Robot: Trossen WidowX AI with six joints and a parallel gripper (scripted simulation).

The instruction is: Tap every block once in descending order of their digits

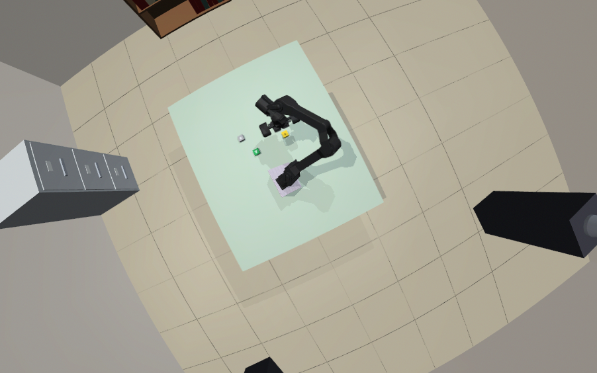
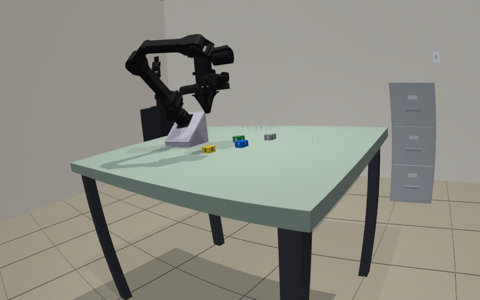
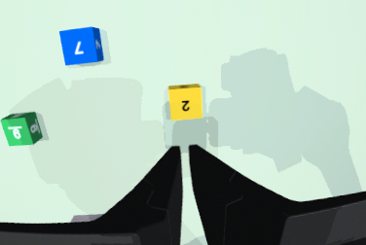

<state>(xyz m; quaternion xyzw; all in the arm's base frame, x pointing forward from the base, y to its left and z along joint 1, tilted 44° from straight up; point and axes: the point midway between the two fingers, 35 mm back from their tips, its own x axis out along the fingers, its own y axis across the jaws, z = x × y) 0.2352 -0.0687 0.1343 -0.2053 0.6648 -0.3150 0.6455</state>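
My gripper tip is 12 cm above the yellow block marked 2, 1 cm to the left of it and 1 cm past it. Round my gripper tip: grey block marked 0: 21 cm to the left, 12 cm below, 11 cm ahead; then blue block marked 7: 12 cm below, 8 cm to the left, 7 cm ahead; then green block: 18 cm to the left, 12 cm below.
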